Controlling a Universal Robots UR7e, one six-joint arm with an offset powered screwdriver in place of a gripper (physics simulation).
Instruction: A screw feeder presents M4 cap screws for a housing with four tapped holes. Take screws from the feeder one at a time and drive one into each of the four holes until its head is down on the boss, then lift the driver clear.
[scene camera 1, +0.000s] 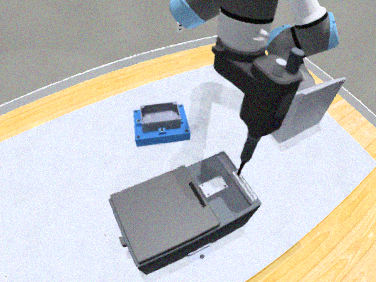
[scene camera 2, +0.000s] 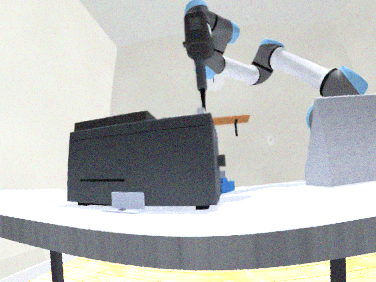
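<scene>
The dark grey screw feeder stands on the table, with a pale rail at its right end. My screwdriver points down, its thin tip at the rear end of that rail; the tip meets the top of the feeder's right end in the scene camera 2 view. Whether a screw is on the tip is too small to tell. The open-topped grey housing sits in a blue fixture behind the feeder, away from the driver. Its corner bosses are too blurred to tell which hold screws.
A grey slanted panel stands right of the feeder, near the arm's base. A white plate lies in the feeder's recessed top. A small pale bracket stands at the feeder's front. An orange-brown bar shows behind the feeder.
</scene>
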